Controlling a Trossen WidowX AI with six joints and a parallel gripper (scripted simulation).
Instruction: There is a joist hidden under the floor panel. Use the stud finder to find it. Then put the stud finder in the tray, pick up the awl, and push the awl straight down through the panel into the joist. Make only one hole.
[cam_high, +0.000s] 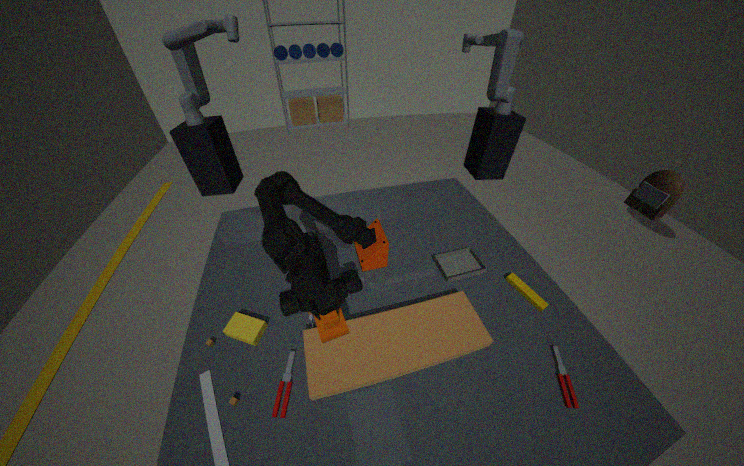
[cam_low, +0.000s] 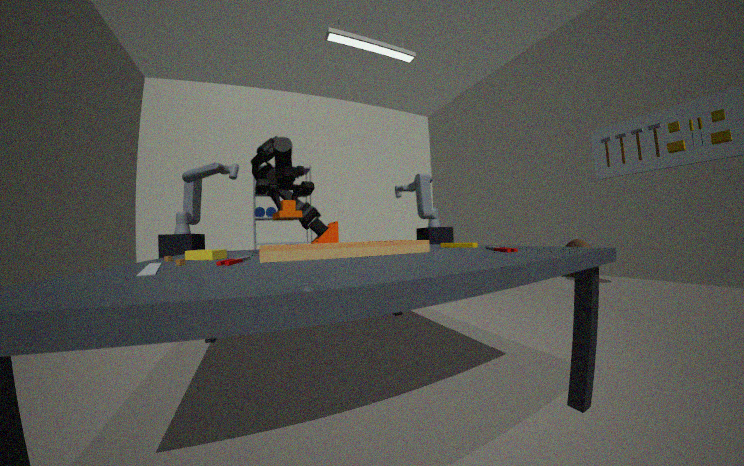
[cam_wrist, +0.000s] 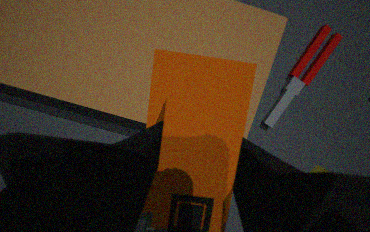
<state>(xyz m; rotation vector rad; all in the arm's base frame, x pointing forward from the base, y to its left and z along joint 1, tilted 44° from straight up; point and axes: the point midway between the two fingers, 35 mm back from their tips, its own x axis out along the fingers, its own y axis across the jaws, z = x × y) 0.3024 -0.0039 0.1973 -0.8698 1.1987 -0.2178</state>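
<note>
The indicator window lies 4 cm behind my gripper tip, 3 cm above it and 1 cm to the right of it. Round my gripper tip: orange stud finder: 2 cm behind, 2 cm above, 1 cm to the right; yellow block: 27 cm to the right, 13 cm below, 5 cm behind; awl: 14 cm below, 9 cm behind, 8 cm to the right.
</note>
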